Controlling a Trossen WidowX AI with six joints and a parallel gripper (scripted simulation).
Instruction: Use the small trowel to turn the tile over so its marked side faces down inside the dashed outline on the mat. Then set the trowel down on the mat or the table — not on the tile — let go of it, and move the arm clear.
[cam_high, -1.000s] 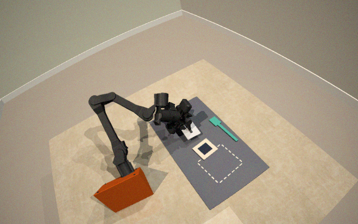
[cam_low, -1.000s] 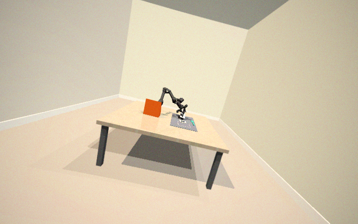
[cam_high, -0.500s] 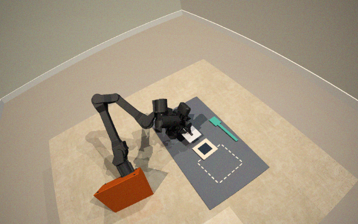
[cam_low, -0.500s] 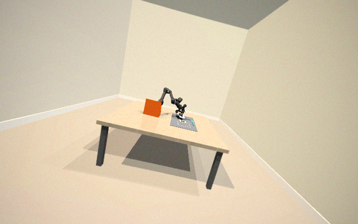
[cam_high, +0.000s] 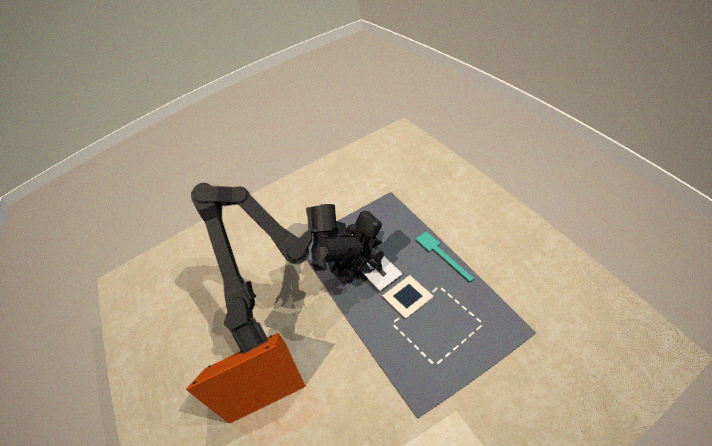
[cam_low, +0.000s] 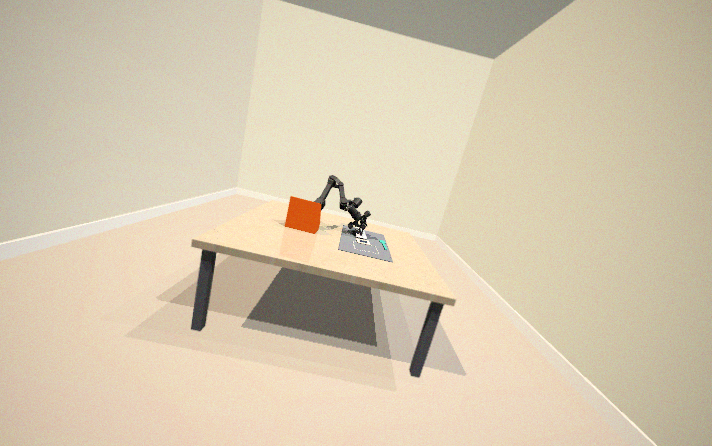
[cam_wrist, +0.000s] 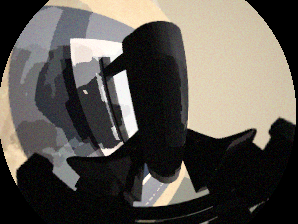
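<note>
Now: gripper tip 100 mm to the left of the mat and 90 mm above it. From my gripper tip the other things lie so: teal trowel: 140 mm ahead, 90 mm to the right, 60 mm below; then cream tile: 140 mm to the right, 60 mm below, 20 mm behind.
</note>
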